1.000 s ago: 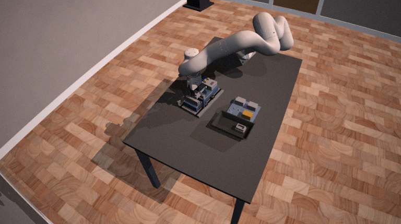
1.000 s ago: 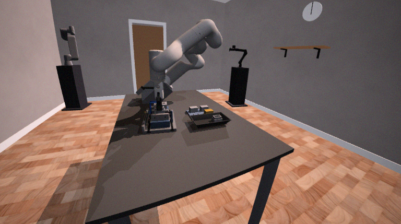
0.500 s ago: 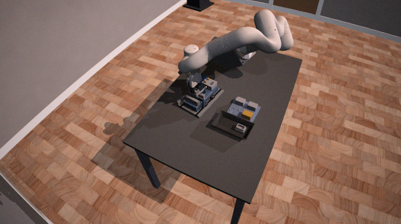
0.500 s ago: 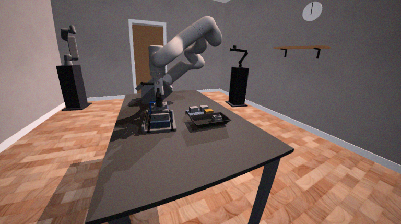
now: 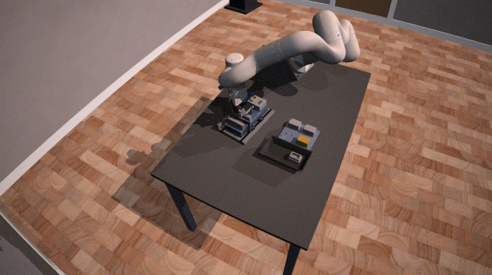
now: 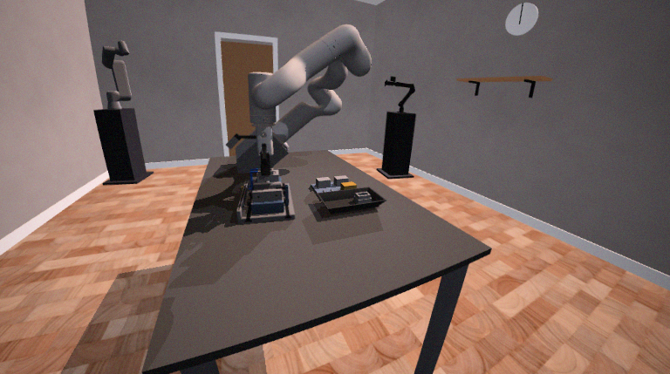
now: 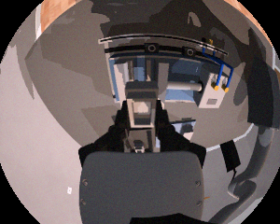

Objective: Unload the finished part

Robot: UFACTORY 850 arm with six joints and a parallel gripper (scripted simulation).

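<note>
My hand is 70 mm past the vise and 130 mm above it. Also, from my hand: blue plate (150 mm behind, 300 mm to the left, 160 mm below); then yellow block (110 mm behind, 350 mm to the left, 140 mm below).
</note>
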